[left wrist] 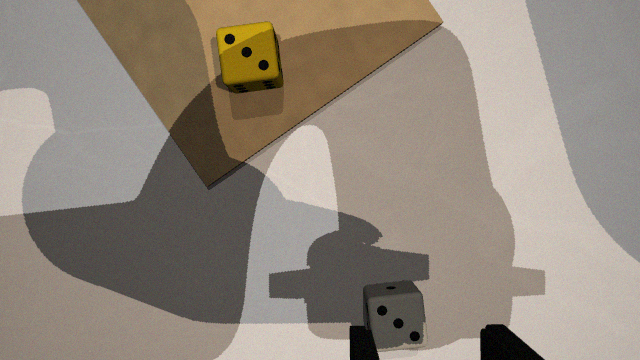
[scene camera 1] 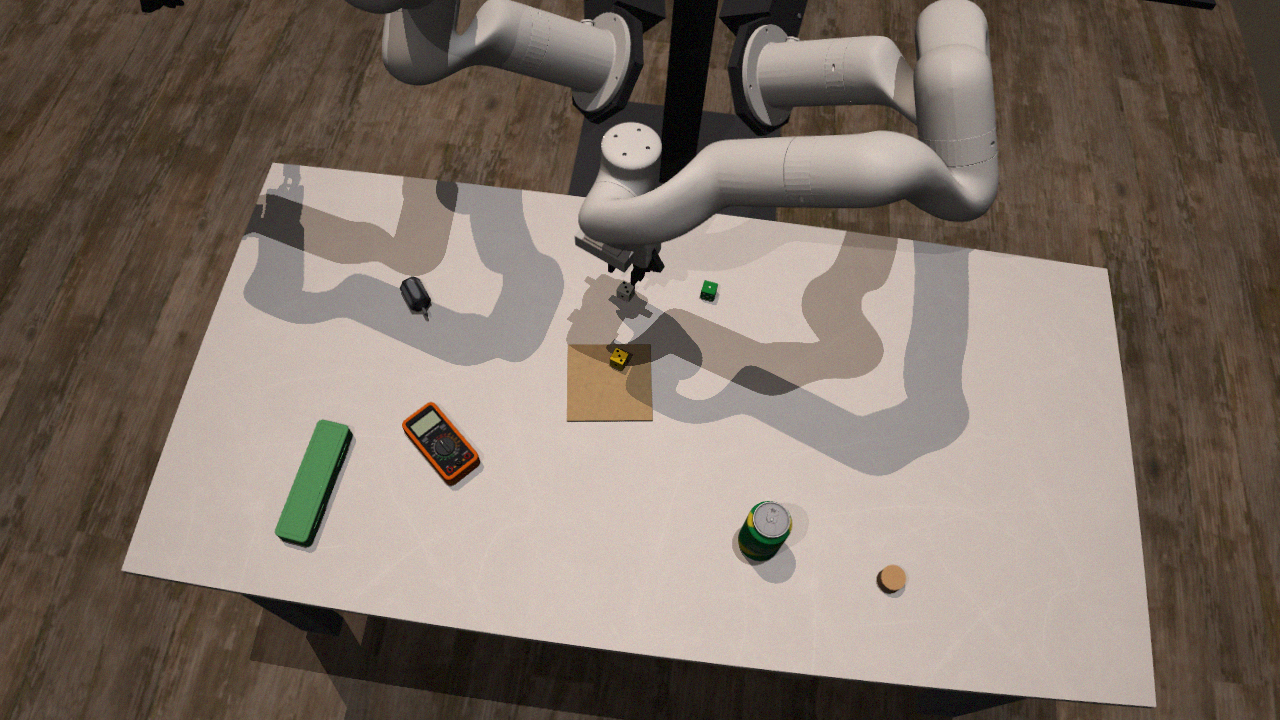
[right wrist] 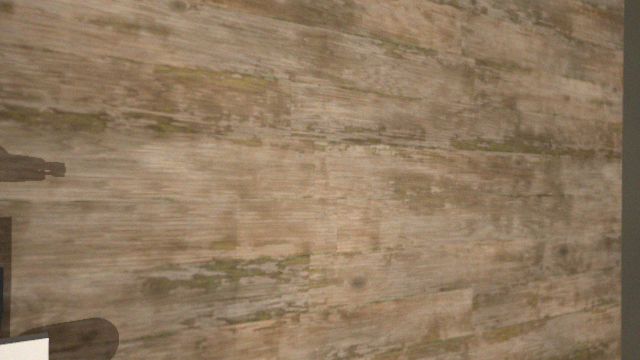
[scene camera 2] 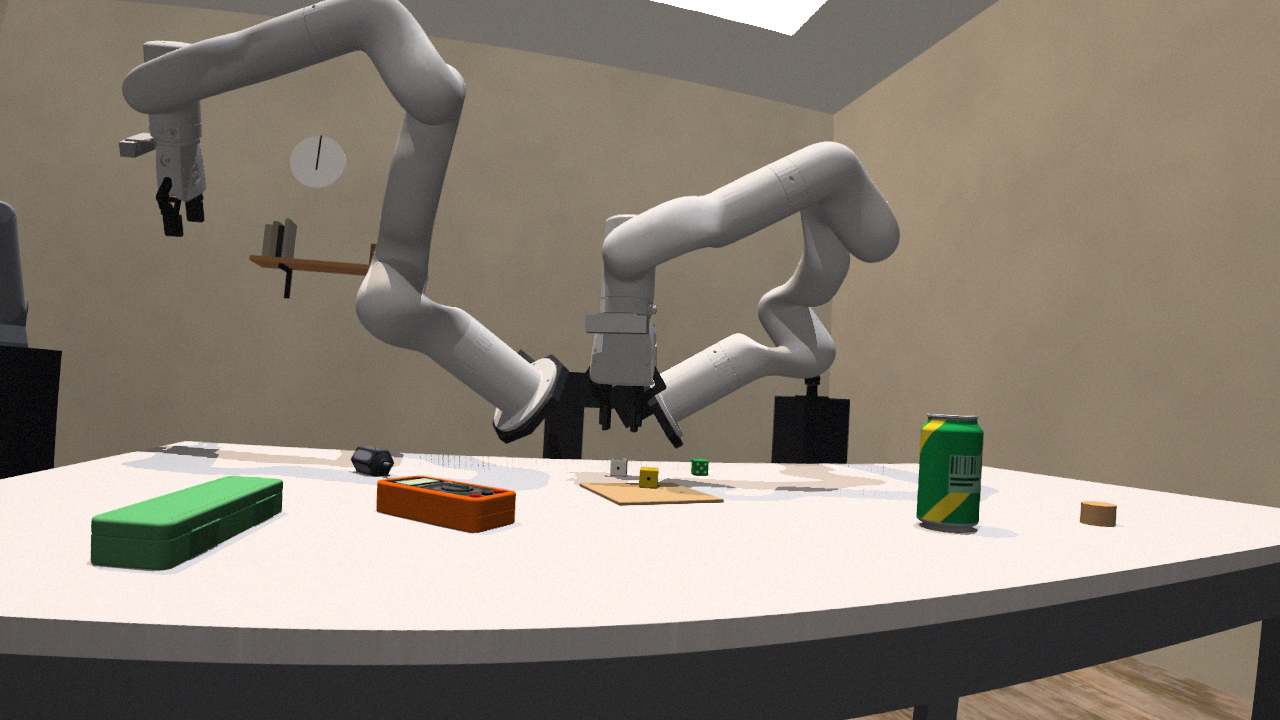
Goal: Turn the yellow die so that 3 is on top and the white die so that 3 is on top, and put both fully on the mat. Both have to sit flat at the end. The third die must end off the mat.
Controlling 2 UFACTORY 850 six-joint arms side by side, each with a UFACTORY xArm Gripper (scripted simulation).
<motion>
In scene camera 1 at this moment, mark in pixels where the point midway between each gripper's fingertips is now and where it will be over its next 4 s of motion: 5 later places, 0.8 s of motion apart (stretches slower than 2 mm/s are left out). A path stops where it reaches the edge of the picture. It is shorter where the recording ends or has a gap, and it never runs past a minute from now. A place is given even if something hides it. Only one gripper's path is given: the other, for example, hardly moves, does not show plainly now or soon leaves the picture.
My left gripper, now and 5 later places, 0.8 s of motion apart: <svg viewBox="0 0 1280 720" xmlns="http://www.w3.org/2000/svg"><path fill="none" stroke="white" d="M625 273L625 281L625 285L624 292L624 289L626 262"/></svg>
</motion>
